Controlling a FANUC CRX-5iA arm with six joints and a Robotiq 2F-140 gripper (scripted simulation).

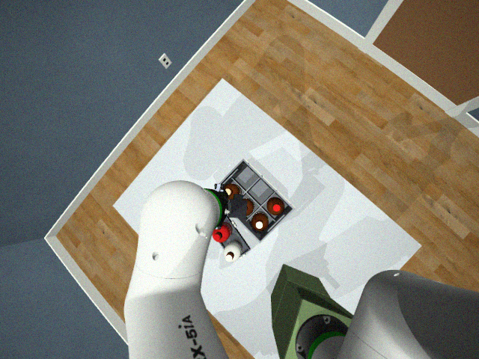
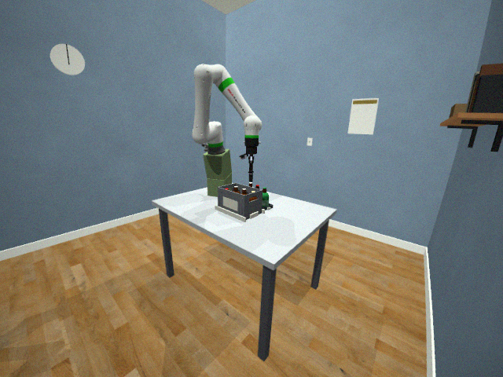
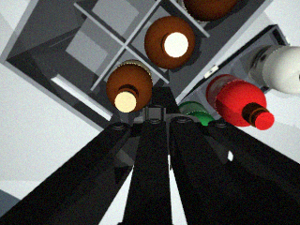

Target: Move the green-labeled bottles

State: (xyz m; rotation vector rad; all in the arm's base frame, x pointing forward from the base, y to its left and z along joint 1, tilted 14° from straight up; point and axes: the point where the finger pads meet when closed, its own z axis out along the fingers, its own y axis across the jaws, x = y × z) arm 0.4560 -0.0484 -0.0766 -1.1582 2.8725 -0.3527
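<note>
Right now my hand is 17 cm above the green-labeled bottle, 13 cm to the right of it and 2 cm short of it. From my hand the other things lie so: white bottle (17 cm below, 16 cm to the left, 15 cm behind); then red-labeled bottle (17 cm below, 14 cm to the left, 6 cm behind); then crate (17 cm below, 6 cm to the right, 5 cm behind).
</note>
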